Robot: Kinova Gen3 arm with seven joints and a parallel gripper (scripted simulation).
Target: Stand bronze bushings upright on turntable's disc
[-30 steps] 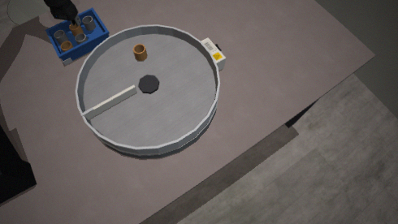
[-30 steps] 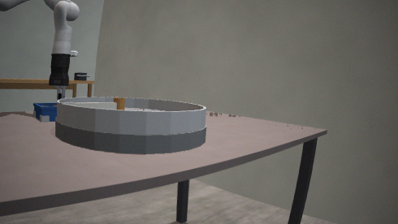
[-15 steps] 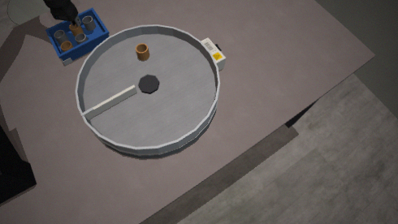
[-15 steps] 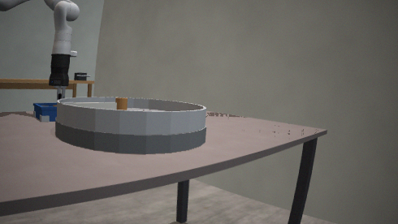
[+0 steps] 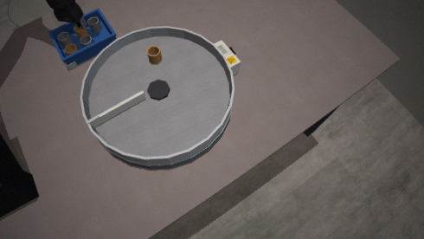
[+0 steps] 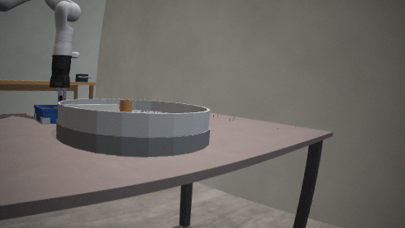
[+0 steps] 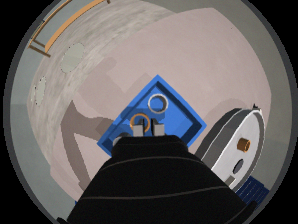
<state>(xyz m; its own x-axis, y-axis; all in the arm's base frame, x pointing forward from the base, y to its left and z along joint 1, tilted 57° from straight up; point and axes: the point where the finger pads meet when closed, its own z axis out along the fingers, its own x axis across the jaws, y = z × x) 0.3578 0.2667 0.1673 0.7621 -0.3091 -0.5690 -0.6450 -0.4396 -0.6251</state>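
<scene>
Now: the crate 5 cm below my hand, 2 cm to the right of it and 1 cm behind it. Round my hand: turntable disc (35 cm to the right, 12 cm ahead, 2 cm below).
</scene>
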